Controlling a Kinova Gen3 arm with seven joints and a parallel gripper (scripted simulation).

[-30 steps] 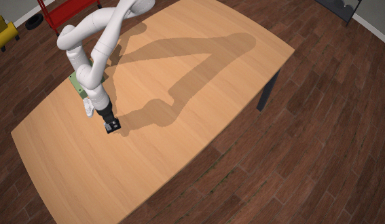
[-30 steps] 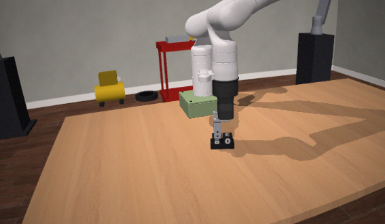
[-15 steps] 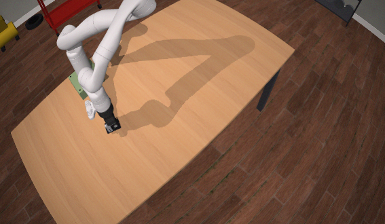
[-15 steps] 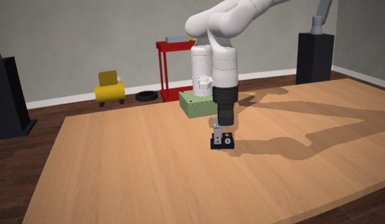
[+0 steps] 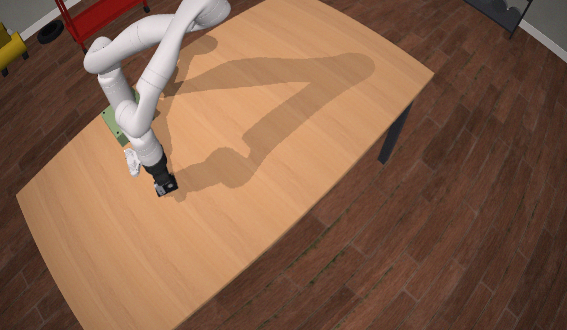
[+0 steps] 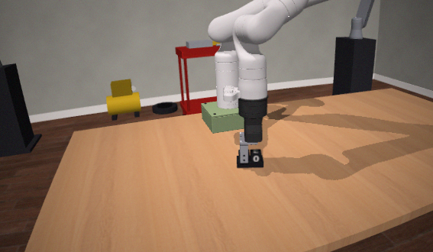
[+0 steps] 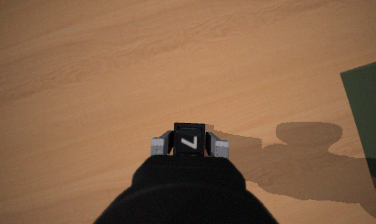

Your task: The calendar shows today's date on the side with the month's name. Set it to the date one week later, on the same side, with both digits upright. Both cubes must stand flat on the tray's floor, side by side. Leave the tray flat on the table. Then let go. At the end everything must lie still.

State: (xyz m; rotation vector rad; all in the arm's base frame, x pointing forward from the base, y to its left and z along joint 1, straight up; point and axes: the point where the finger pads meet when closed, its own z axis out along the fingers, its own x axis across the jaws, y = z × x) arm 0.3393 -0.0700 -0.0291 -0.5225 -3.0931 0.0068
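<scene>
Right now my hand is 3 cm above the black calendar tray and 2 cm to the right of it.
</scene>
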